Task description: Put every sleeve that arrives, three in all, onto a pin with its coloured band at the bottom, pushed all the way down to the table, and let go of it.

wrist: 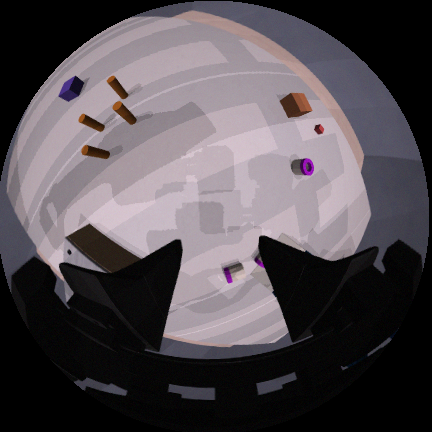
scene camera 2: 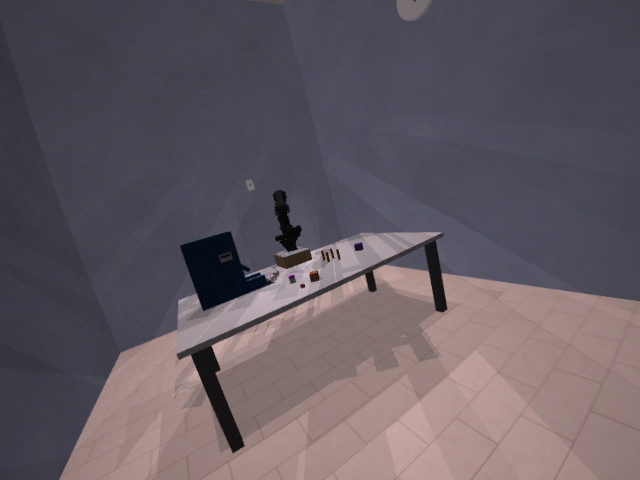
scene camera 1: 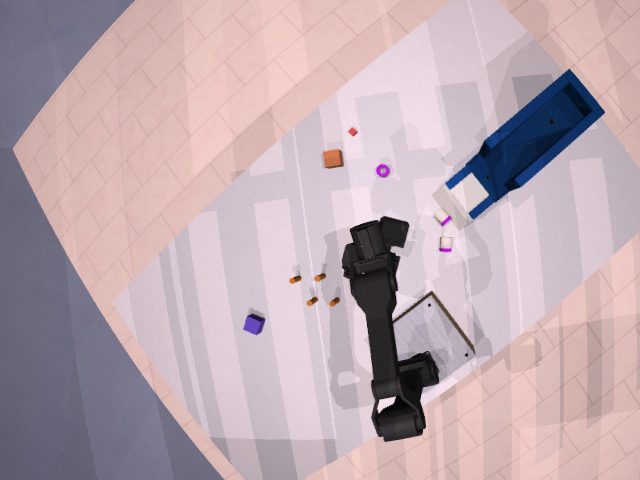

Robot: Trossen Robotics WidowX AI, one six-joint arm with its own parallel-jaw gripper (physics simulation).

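One white sleeve (scene camera 1: 382, 170) (scene camera 2: 292, 279) (wrist: 303, 166) stands upright on the table, its magenta band at the top. A second sleeve (scene camera 1: 445, 243) (wrist: 233, 272) lies on its side. A third sleeve (scene camera 1: 442, 216) (wrist: 259, 261) lies at the chute's mouth, partly hidden by a finger in the wrist view. Several bare orange pins (scene camera 1: 312, 301) (scene camera 2: 331, 254) (wrist: 124, 113) stand upright. My gripper (wrist: 220, 243) is open and empty, above the table between the pins and the sleeves; the arm hides its fingers in scene camera 1.
A blue chute (scene camera 1: 560, 149) (scene camera 2: 211, 268) stands beyond the sleeves. A brown-sided box (scene camera 1: 453, 321) (scene camera 2: 293, 259) (wrist: 102, 248) is by the arm's base. An orange cube (scene camera 1: 332, 158) (wrist: 296, 105) and small red cube (scene camera 1: 352, 131) (wrist: 319, 129) lie near the upright sleeve; a purple cube (scene camera 1: 253, 324) (wrist: 71, 88) lies past the pins.
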